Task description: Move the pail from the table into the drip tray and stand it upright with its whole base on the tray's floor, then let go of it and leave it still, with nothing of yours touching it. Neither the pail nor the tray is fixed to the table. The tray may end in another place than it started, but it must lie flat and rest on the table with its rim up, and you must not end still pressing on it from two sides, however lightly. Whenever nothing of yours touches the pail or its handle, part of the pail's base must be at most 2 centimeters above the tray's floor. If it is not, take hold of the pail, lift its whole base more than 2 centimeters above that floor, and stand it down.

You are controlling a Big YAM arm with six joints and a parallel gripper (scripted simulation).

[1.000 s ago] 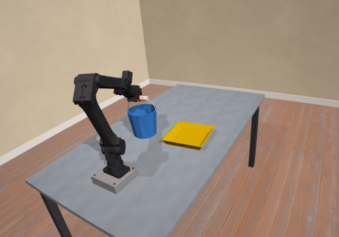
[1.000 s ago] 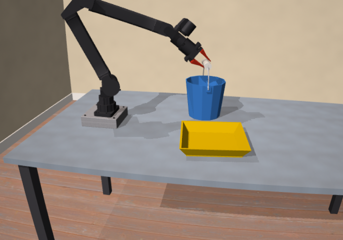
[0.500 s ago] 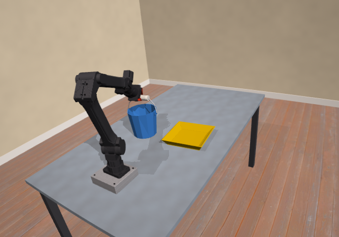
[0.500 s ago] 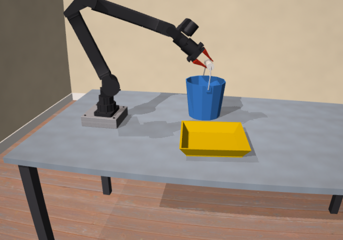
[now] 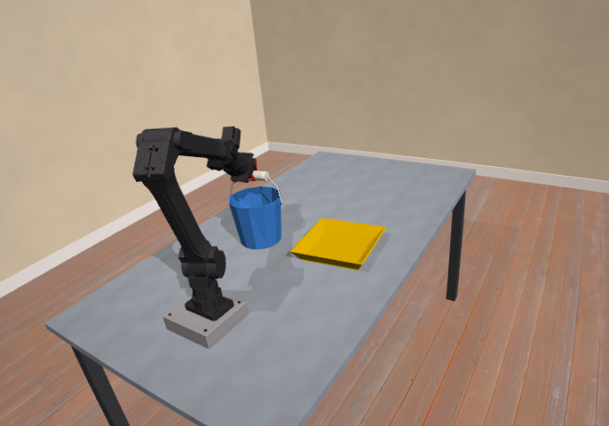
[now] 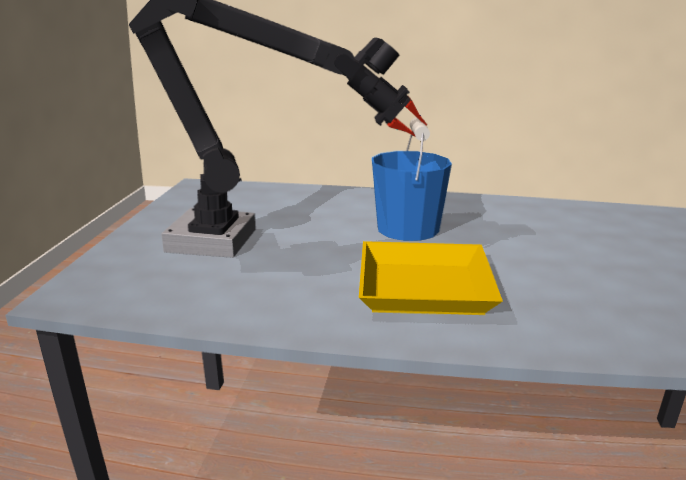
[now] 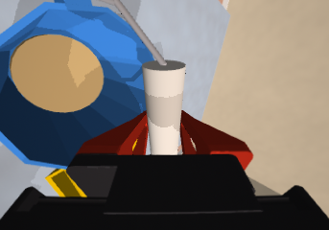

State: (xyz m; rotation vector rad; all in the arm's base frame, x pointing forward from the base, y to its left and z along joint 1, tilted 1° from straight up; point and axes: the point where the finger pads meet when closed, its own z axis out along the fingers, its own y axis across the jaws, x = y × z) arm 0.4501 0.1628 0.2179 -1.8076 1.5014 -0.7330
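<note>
Right now the pail handle is 30 mm below my hand. From my hand the other things lie so: yellow drip tray 310 mm to the right, 240 mm below, 40 mm ahead; then blue pail 100 mm below, 10 mm behind.
</note>
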